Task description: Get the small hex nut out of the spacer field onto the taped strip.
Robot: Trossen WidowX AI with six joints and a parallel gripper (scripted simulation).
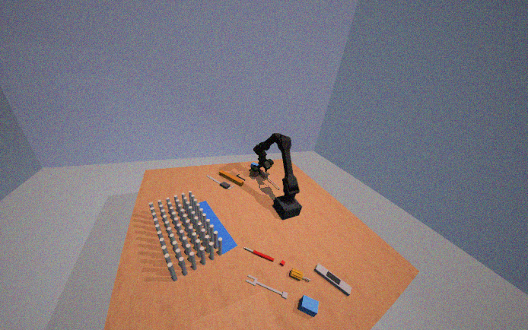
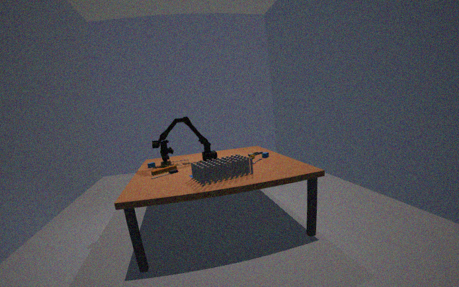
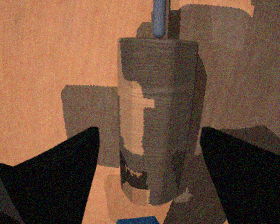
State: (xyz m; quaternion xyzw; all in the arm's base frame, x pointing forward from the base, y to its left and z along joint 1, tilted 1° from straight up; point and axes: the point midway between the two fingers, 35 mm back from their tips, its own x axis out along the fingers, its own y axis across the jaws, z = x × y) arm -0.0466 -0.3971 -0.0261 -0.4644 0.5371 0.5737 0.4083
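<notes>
My gripper tip is now 1 cm past the wooden-handled tool, 11 cm to the right of it and 1 cm above it. Round my gripper tip: blue taped strip: 51 cm ahead, 34 cm to the left, 2 cm below; then orange bar: 28 cm ahead, 1 cm to the right; then black L-key: 20 cm ahead, 3 cm to the right, 2 cm below.
</notes>
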